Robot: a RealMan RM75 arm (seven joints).
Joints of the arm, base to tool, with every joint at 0 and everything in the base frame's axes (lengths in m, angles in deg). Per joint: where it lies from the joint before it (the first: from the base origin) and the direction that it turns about. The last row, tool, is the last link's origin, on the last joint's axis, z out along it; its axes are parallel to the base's.
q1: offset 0.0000 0.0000 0.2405 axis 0 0 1
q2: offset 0.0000 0.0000 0.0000 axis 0 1 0
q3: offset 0.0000 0.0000 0.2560 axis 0 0 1
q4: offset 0.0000 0.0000 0.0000 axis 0 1 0
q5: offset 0.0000 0.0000 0.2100 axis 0 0 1
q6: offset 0.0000 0.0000 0.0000 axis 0 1 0
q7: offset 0.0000 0.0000 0.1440 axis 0 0 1
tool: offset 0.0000 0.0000 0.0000
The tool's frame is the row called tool.
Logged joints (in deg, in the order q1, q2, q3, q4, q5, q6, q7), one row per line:
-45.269 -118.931 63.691 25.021 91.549 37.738 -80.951
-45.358 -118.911 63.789 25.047 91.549 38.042 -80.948
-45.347 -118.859 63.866 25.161 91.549 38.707 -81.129
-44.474 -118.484 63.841 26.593 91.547 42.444 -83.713
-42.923 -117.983 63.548 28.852 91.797 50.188 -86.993
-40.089 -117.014 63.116 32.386 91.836 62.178 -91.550
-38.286 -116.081 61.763 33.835 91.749 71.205 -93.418
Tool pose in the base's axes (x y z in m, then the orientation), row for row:
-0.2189 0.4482 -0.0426 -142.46 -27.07 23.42
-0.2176 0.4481 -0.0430 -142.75 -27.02 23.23
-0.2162 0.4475 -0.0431 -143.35 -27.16 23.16
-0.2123 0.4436 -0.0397 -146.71 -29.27 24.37
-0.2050 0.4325 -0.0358 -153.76 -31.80 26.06
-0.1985 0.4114 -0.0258 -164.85 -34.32 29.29
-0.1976 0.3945 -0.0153 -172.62 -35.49 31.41
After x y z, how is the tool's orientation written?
As angles about the fixed x, y, z axes (roll, pitch, yaw), in degrees.
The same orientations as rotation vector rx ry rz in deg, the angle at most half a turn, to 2 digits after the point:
-131.42 -38.65 -22.77
-131.80 -38.40 -22.92
-132.33 -38.33 -23.37
-134.02 -40.08 -26.80
-138.53 -41.90 -32.49
-145.52 -44.48 -40.31
-150.47 -45.68 -45.69

